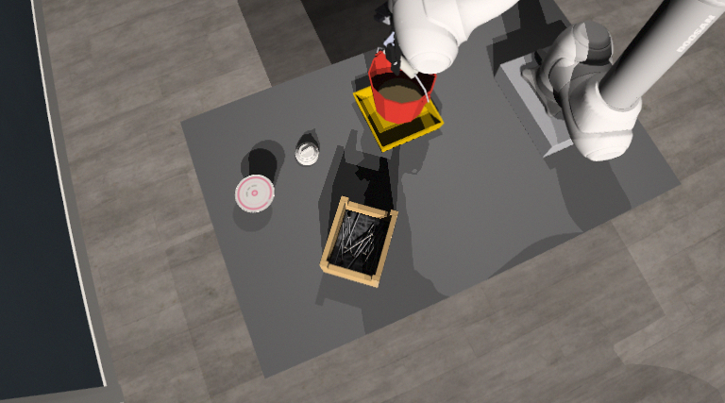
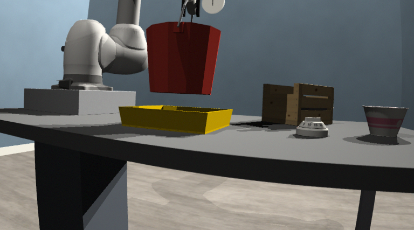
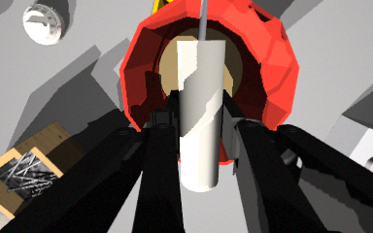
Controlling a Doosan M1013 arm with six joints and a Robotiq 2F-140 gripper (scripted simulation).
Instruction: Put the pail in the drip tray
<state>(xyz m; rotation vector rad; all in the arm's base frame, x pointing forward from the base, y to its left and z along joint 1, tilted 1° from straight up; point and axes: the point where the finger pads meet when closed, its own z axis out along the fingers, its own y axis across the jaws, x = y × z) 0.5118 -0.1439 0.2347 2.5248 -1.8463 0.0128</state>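
Right now my hand is 100 mm above the red pail and 10 mm past it. Also, from my hand: wire handle 30 mm below; then yellow drip tray 300 mm below, 10 mm behind.
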